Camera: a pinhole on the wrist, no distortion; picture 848 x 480 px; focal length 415.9 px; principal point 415.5 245.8 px. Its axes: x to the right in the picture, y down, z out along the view. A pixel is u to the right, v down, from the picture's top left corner.
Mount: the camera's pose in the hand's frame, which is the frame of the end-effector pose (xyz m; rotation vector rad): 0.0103 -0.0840 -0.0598 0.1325 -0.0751 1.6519
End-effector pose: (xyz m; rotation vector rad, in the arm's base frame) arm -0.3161 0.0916 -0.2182 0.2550 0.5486 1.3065
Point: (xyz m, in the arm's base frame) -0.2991 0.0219 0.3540
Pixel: 763.5 414.7
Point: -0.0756 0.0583 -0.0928
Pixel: 378.5 315.1
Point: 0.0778 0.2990 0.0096
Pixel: 384.6 100.6
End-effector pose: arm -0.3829 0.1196 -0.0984 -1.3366 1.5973 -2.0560
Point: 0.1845 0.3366 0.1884
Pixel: outside the picture
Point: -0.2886 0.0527 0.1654
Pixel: 134.9 39.5
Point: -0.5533 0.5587 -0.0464
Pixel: behind the camera
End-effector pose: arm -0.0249 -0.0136 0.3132 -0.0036 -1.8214 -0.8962
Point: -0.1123 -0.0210 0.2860
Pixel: 562.4 219.8
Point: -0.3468 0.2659 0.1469
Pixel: 532.0 349.0
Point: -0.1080 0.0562 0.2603
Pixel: 662.7 354.8
